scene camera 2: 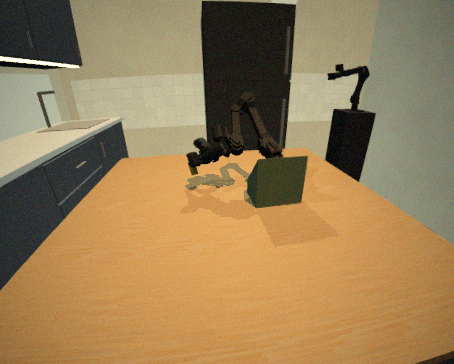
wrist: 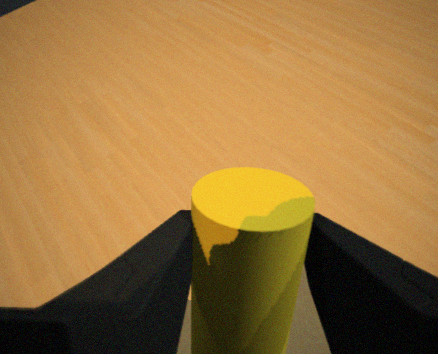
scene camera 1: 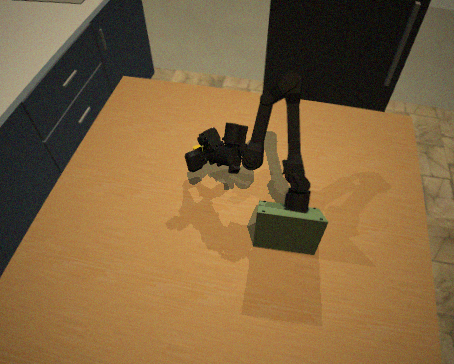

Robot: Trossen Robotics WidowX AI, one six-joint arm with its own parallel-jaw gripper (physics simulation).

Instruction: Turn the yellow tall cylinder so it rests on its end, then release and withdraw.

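Observation:
The yellow tall cylinder [scene camera 1: 198, 148] [scene camera 2: 194, 170] [wrist: 247, 260] is between the fingers of my gripper [scene camera 1: 201, 149] [wrist: 247, 225], which is shut on it. In the wrist view its round end face shows, lit yellow with a greenish shaded part, and its side runs down between the two black fingers. In the scene camera 2 view its lower part shows under the gripper, close to upright with a slight tilt. It appears to be a little above the table, with a shadow below. The fingers hide most of it in both scene views.
The arm's green base block [scene camera 1: 290, 230] [scene camera 2: 280, 181] stands on the wooden table [scene camera 1: 125, 280] [scene camera 2: 200, 300], to the right of the gripper in both scene views. Blue cabinets [scene camera 1: 75, 95] [scene camera 2: 90, 165] stand beyond the table's left edge. A second small arm [scene camera 2: 357, 90] stands on a black pedestal at the back right.

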